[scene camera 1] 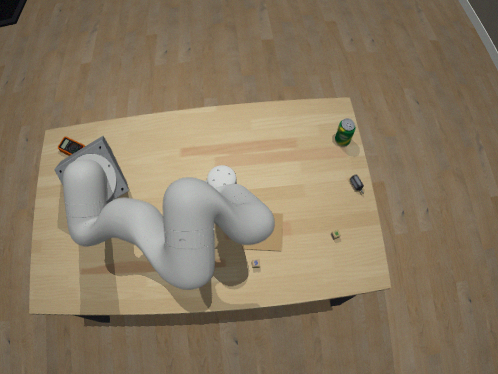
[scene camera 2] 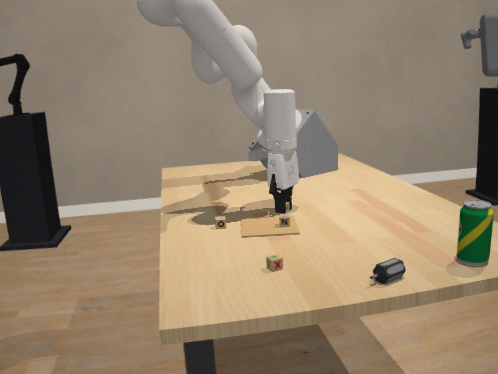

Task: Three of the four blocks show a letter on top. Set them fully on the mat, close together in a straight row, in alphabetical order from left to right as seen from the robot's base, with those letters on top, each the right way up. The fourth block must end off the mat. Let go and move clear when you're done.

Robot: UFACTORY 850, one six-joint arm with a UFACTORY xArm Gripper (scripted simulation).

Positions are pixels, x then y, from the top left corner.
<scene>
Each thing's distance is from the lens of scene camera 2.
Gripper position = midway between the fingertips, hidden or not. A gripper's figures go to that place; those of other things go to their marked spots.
my gripper [scene camera 2: 283, 211]: 130 cm
tan mat [scene camera 2: 265, 226]: 117 cm
</scene>
